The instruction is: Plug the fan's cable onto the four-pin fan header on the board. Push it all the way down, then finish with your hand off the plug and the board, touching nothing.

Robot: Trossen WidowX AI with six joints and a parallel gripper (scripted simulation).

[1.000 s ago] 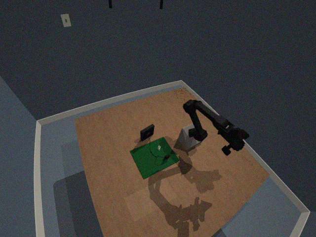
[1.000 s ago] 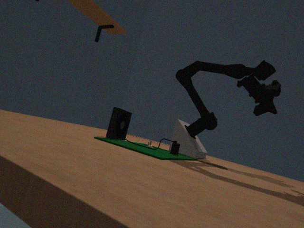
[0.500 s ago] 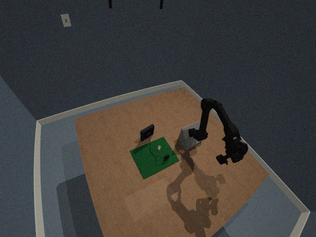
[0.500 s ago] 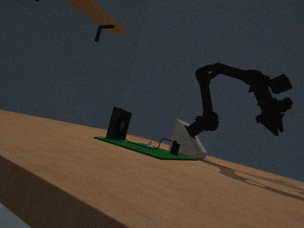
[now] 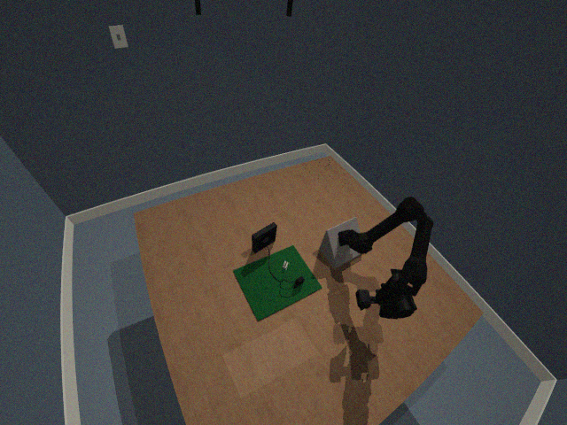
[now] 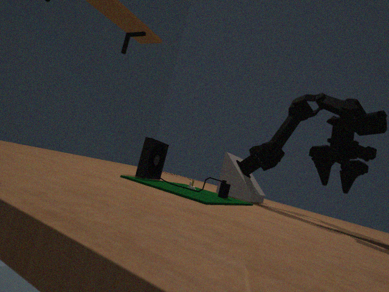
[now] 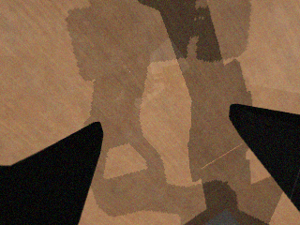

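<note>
Now: the fan cable plug 180 mm ahead of my gripper tip, 240 mm to the right of it and 80 mm below it. Also, from my gripper tip: black fan 250 mm ahead, 460 mm to the right, 40 mm below; then green board 260 mm ahead, 290 mm to the right, 110 mm below.
</note>
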